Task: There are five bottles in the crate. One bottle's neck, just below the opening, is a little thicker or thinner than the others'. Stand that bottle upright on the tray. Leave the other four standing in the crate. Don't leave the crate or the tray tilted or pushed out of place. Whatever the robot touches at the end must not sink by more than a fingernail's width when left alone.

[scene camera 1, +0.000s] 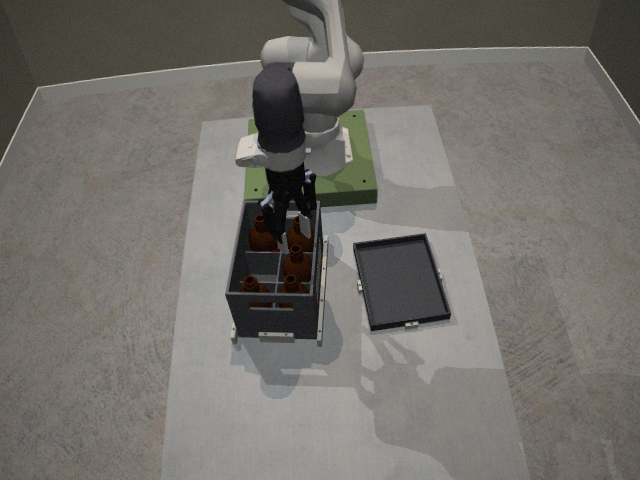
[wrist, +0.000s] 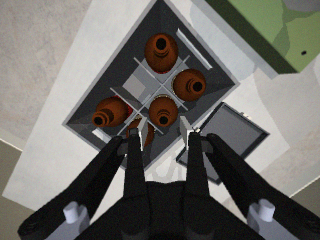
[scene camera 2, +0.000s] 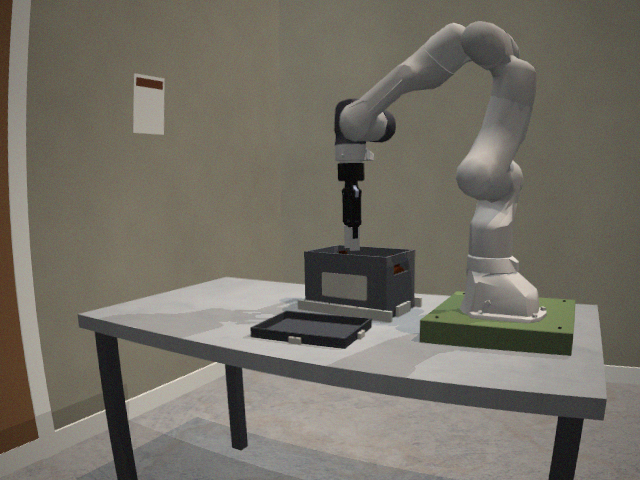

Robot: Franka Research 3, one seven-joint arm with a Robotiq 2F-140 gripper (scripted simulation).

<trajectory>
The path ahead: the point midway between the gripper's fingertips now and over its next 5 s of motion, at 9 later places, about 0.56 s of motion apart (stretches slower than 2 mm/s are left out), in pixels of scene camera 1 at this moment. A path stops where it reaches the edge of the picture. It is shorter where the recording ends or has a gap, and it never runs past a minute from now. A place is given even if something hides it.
The gripper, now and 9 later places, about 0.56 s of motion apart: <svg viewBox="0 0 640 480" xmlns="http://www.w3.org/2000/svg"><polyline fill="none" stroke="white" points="294,242 295,244 296,249 296,253 296,254 296,253 294,245 292,232 293,230 249,259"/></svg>
</trajectory>
